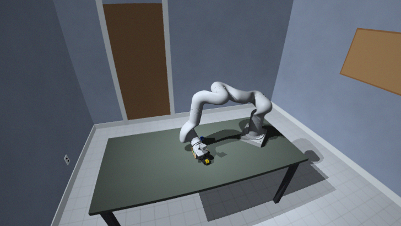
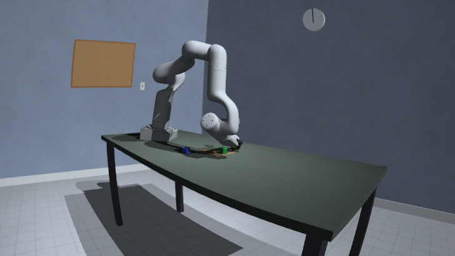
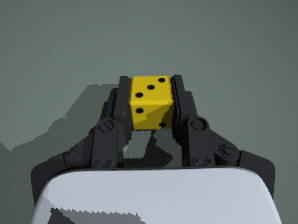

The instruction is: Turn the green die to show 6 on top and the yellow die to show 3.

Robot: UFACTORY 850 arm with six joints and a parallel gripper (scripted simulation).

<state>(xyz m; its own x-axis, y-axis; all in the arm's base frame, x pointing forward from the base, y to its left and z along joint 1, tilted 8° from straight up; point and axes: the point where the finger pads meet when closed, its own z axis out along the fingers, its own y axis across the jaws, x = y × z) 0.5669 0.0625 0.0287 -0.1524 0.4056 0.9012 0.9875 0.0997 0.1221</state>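
The yellow die is 1 cm to the left of my hand and 1 cm below it. Also, from my hand: green die (15 cm to the right, 3 cm ahead, 1 cm below); tan mat (14 cm to the right, 2 cm below, 2 cm behind); blue die (27 cm to the right, 11 cm behind, 1 cm below).
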